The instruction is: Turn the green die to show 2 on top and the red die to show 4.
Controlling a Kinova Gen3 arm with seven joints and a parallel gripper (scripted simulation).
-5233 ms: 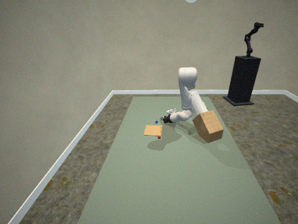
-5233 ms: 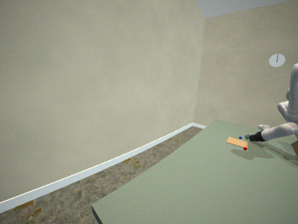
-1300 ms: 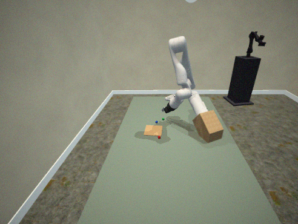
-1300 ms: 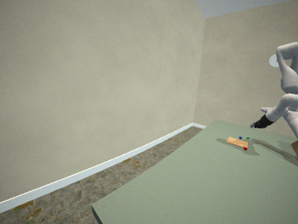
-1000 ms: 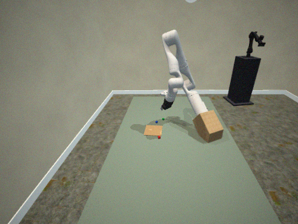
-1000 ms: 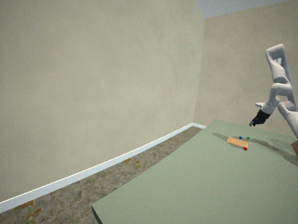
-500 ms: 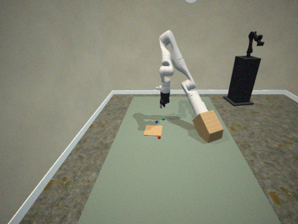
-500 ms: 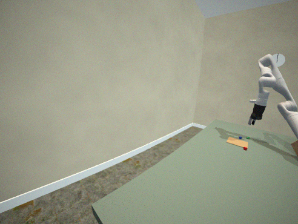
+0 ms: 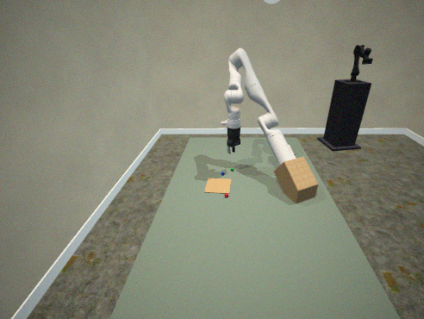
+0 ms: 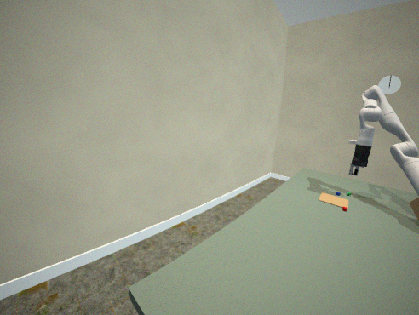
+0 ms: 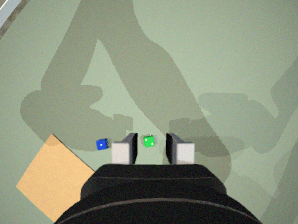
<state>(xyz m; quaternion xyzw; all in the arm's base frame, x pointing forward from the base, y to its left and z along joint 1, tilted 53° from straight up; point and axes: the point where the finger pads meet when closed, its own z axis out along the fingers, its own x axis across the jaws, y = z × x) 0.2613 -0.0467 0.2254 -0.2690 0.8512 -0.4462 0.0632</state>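
My gripper is now 10 mm to the right of the green die and 130 mm above it. Round my hand: red die: 70 mm ahead, 270 mm to the left, 130 mm below; tan mat: 100 mm ahead, 160 mm to the left, 140 mm below; blue die: 60 mm ahead, 50 mm to the left, 130 mm below.
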